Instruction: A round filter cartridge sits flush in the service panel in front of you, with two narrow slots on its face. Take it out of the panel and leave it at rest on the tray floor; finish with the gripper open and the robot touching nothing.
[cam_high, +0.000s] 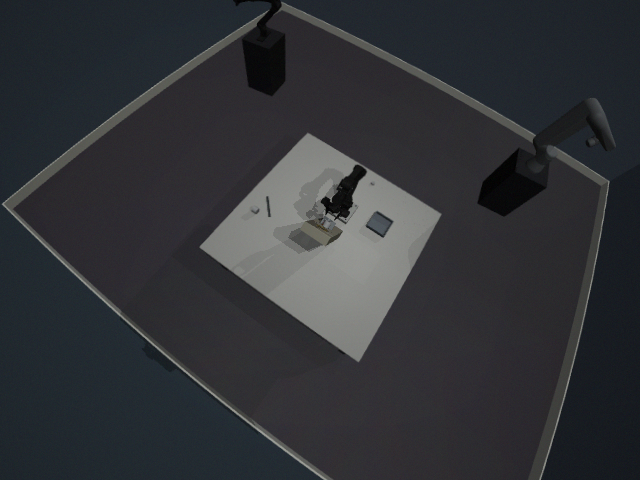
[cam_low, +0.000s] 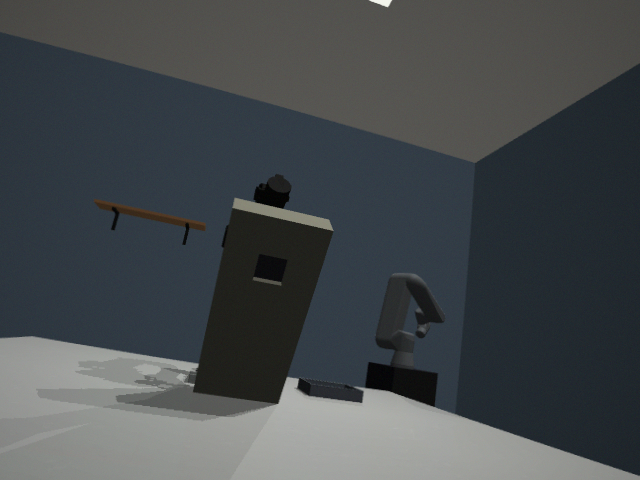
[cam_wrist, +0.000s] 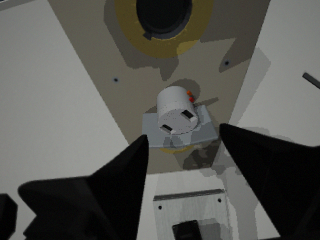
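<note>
Now: gripper tip 4 cm above the round filter cartridge and 3 cm short of it. The rest, counted from my gripper tip: square tray 33 cm to the left, 27 cm behind, 26 cm below; small white piece 53 cm to the right, 24 cm below, 8 cm ahead.
</note>
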